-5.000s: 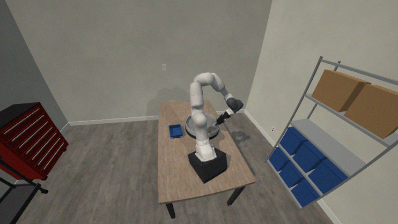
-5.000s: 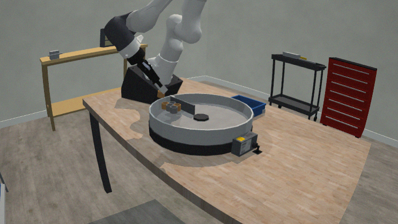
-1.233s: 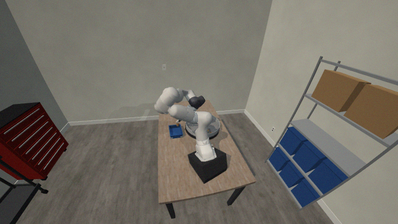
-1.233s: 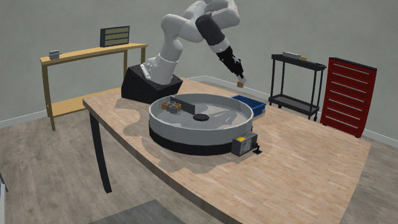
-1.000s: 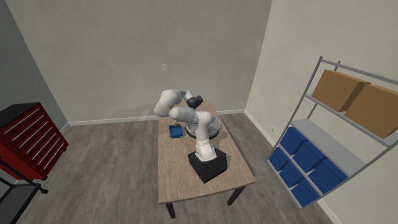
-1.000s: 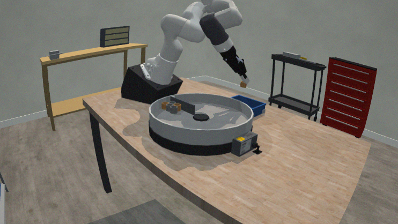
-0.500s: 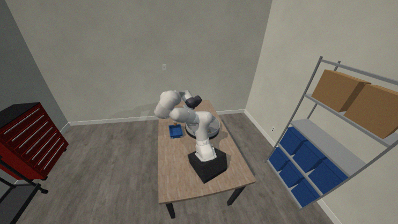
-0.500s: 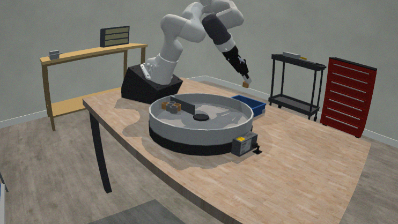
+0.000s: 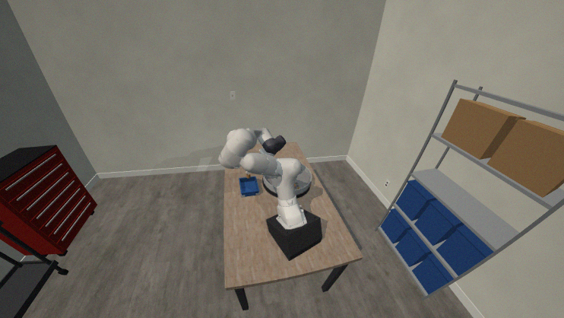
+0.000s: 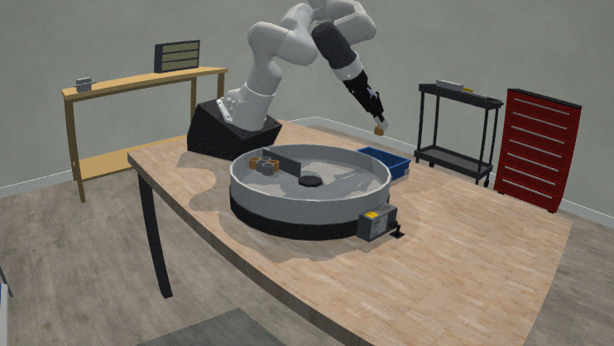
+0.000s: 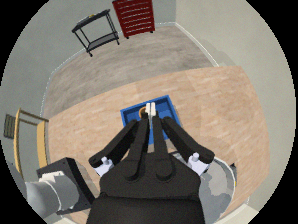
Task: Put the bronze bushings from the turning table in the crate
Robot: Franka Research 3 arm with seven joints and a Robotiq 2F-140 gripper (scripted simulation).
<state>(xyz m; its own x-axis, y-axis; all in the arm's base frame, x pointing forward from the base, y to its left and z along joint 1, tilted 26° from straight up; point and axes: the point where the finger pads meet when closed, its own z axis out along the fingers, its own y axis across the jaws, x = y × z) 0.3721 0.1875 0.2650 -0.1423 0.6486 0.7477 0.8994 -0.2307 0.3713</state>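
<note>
The blue crate lies 16 cm below my hand, 1 cm to the left of it and 1 cm behind it. Round my hand: grey round turning table 33 cm to the right, 13 cm below, 3 cm ahead; grey turning table 32 cm to the right, 13 cm below, 5 cm ahead.
</note>
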